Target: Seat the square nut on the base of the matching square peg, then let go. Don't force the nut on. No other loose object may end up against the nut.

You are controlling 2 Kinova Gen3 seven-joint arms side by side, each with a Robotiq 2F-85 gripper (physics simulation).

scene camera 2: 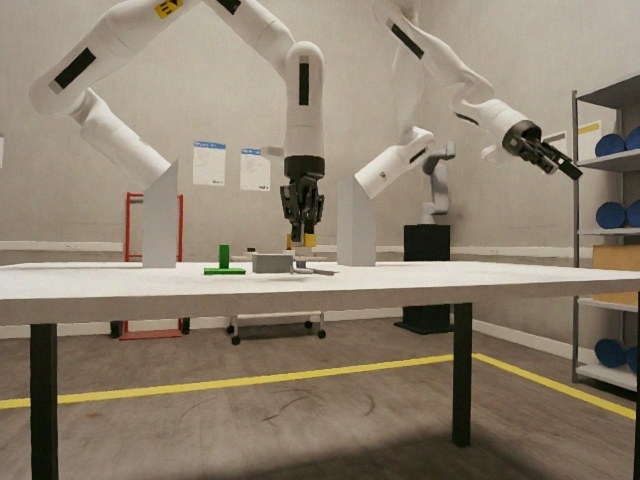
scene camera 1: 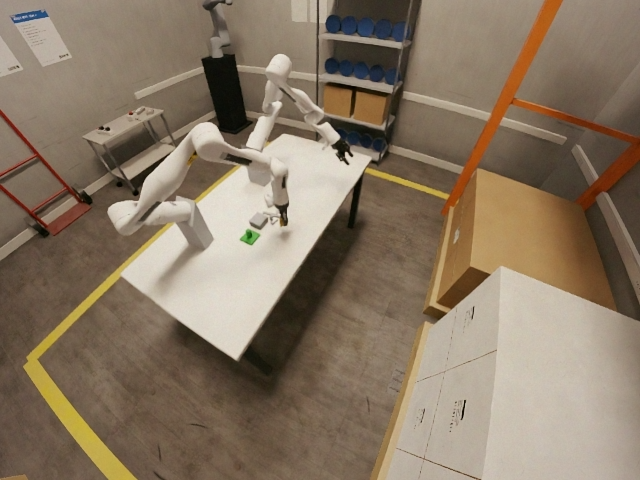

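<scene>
The square nut, yellow (scene camera 1: 281, 224) (scene camera 2: 310, 239), is held above the table between the fingers of my right gripper (scene camera 1: 283, 219) (scene camera 2: 303, 236), which points straight down. The fingers hide part of the nut. A green peg (scene camera 1: 249, 234) (scene camera 2: 223, 255) stands upright on its flat green base (scene camera 1: 253, 239) (scene camera 2: 210, 271), to the left of the nut in both views. My left gripper (scene camera 1: 346, 157) (scene camera 2: 564, 166) is open and empty, high over the far right part of the table.
A grey block (scene camera 1: 258, 221) (scene camera 2: 271, 263) stands on the table (scene camera 1: 206, 289) (scene camera 2: 129, 299) between the peg base and the right gripper. A thin grey piece (scene camera 2: 321, 271) lies right beside the block. The two arms' grey mounts stand along the table's far edge.
</scene>
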